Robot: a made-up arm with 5 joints. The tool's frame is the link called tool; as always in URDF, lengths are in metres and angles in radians. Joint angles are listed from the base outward. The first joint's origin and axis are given. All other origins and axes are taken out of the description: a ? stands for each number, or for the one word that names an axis. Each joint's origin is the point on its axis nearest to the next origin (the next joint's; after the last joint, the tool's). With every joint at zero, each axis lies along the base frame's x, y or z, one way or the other. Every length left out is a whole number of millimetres.
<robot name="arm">
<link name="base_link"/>
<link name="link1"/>
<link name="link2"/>
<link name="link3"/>
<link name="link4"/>
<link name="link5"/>
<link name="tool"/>
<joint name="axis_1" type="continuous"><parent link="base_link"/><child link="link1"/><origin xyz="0.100 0.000 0.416"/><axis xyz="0 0 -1"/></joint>
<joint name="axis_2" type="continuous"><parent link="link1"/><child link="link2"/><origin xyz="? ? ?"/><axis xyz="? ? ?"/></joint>
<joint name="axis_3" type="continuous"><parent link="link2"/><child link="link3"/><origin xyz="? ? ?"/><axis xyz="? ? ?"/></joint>
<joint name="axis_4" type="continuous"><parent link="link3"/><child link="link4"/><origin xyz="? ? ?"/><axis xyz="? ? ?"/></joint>
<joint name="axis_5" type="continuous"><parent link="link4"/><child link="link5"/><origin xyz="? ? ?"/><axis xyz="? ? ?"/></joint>
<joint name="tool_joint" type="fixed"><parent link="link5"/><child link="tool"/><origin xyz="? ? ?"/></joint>
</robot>
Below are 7 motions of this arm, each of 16 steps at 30 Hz.
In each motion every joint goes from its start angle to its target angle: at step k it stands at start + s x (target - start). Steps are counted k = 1, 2, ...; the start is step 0. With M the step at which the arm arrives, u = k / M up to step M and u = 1 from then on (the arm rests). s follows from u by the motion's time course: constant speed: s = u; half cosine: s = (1 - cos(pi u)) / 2; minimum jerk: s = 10 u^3 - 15 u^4 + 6 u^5.
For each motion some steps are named. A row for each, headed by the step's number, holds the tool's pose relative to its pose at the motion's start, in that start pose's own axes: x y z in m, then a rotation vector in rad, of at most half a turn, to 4 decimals.
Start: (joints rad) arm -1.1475 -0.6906 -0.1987 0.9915 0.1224
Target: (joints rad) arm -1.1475 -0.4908 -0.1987 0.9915 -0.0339
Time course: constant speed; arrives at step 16
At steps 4, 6, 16:
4: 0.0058 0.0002 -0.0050 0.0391 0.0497 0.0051
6: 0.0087 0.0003 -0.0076 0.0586 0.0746 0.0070
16: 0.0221 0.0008 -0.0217 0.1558 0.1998 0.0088

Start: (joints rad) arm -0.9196 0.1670 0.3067 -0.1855 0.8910
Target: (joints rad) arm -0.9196 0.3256 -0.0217 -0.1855 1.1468
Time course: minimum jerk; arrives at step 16
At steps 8, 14, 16:
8: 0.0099 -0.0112 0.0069 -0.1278 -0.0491 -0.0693
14: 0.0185 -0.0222 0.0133 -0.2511 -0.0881 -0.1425
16: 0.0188 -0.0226 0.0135 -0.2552 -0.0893 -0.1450

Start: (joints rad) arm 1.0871 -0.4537 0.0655 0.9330 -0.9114
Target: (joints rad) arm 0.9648 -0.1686 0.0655 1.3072 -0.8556
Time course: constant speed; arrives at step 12
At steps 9, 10, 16:
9: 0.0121 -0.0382 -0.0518 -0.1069 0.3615 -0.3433
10: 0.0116 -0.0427 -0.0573 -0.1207 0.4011 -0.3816
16: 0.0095 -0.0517 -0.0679 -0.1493 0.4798 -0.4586

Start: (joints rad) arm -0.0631 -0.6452 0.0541 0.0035 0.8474
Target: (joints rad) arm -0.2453 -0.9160 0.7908 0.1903 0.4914
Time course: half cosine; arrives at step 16
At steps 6, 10, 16:
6: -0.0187 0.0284 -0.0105 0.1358 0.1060 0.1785
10: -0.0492 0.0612 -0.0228 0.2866 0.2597 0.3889
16: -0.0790 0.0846 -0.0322 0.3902 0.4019 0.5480

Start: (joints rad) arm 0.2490 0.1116 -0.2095 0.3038 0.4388
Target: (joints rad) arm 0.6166 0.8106 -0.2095 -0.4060 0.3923
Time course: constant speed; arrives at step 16
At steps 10, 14, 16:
10: 0.0424 -0.0418 -0.0591 0.0752 0.0865 -0.2079
14: 0.0499 -0.0582 -0.0869 0.1046 0.1195 -0.2919
16: 0.0515 -0.0659 -0.1012 0.1192 0.1357 -0.3340

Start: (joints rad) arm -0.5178 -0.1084 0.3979 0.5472 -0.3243
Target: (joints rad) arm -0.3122 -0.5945 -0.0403 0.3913 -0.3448
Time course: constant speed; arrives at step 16
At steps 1, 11, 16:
1: -0.0038 0.0010 0.0110 0.0105 -0.0668 0.0131
11: -0.0780 0.0023 0.1006 0.0783 -0.7432 0.1190
16: -0.1334 0.0004 0.1224 0.0815 -1.0845 0.1584

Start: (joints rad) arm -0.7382 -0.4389 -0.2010 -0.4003 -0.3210
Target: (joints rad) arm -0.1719 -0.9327 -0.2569 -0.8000 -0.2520
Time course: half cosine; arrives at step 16
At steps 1, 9, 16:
1: 0.0000 -0.0002 0.0014 -0.0054 -0.0095 0.0003
9: -0.0233 0.0108 0.0740 -0.3726 -0.5622 0.0863
16: -0.0577 0.0411 0.0946 -0.6507 -0.8980 0.2302

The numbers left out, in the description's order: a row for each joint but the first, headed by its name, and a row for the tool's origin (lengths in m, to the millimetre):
axis_2: xyz 0.041 0.056 0.000, axis 0 1 0
axis_3: xyz 0.005 0.000 0.080, axis 0 1 0
axis_4: xyz 0.076 0.000 -0.015, axis 0 1 0
axis_5: xyz 0.116 0.000 -0.006, axis -1 0 0
tool: xyz 0.000 0.025 0.013

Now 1 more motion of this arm.
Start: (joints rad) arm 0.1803 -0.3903 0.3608 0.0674 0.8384
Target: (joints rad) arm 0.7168 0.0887 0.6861 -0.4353 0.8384
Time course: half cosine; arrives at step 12
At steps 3, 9, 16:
3: 0.0086 -0.0022 -0.0204 0.0047 0.0878 -0.0196
9: 0.0159 -0.0144 -0.1202 0.0762 0.5058 -0.1147
16: 0.0110 -0.0164 -0.1390 0.1010 0.5901 -0.1348

